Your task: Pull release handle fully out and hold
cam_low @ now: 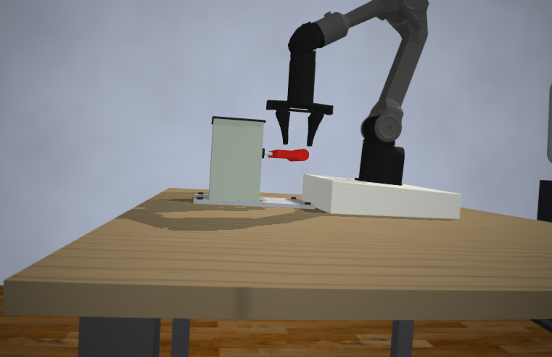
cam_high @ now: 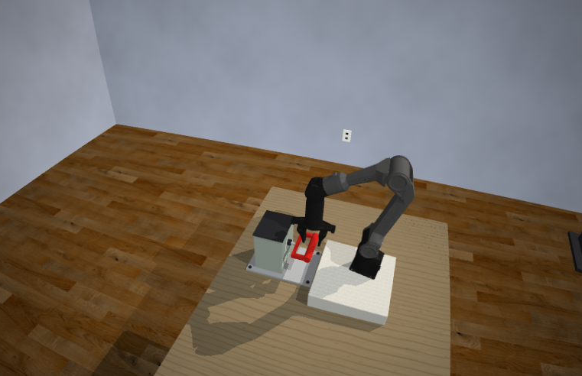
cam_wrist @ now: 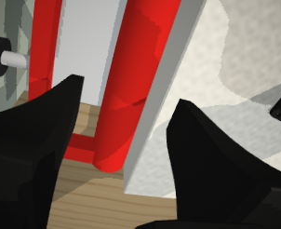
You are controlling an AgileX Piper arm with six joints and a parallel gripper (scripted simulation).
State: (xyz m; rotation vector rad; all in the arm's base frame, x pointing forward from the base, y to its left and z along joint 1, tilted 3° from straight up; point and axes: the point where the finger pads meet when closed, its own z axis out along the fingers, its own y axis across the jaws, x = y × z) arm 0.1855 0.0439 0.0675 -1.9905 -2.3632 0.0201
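Right now the grey baseplate is 90 mm ahead of my hand, 20 mm to the left of it and 130 mm below it.
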